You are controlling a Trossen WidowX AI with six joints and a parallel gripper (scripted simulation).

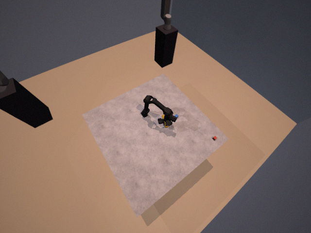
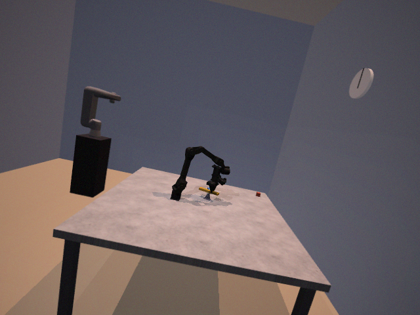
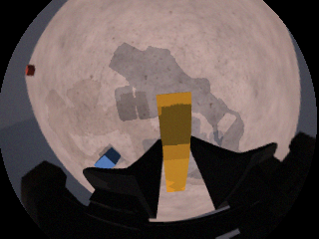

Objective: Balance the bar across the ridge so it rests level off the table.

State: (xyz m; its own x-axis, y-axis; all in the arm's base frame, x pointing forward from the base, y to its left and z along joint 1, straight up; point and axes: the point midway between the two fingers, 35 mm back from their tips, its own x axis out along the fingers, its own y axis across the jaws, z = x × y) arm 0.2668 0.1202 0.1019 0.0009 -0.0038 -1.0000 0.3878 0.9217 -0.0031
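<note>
Right now my gripper tip is 3 cm past the yellow bar and 1 cm to the right of it. Round my gripper tip: blue piece (18 cm to the left, 5 cm below, 1 cm behind); then small red cube (47 cm ahead, 38 cm to the left, 5 cm below).
</note>
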